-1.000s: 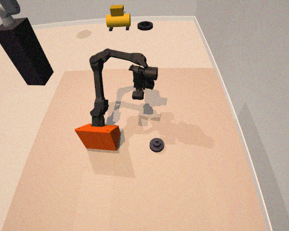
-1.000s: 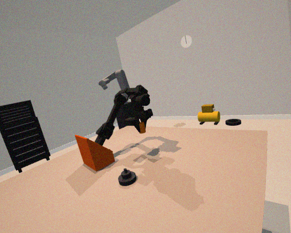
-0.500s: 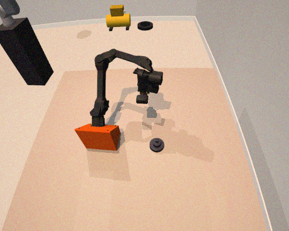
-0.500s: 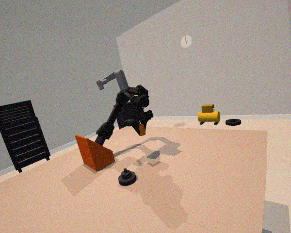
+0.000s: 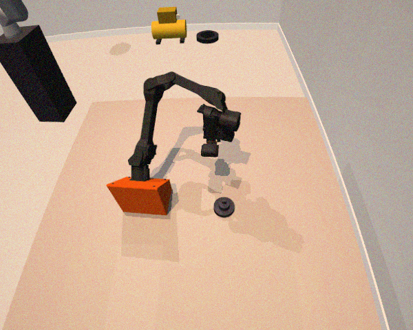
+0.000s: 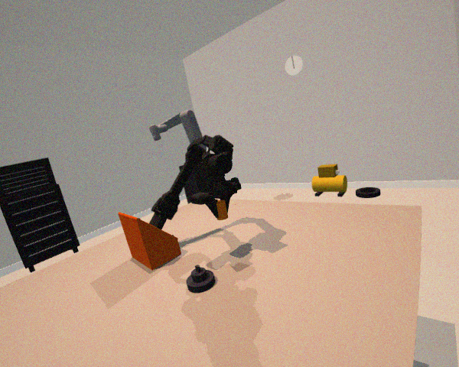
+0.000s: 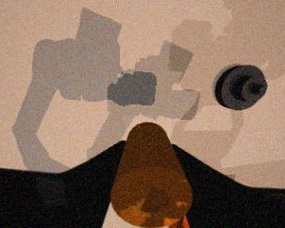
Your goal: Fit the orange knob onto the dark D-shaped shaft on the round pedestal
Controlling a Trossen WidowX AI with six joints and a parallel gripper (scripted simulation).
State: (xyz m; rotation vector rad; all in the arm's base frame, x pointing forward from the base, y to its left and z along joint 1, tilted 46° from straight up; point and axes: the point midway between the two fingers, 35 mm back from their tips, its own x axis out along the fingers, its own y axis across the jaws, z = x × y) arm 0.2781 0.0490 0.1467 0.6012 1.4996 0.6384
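The dark round pedestal lies 18 cm to the right of my gripper tip, 11 cm below it and 6 cm ahead of it. Also, from my gripper tip: orange knob (2 cm above).
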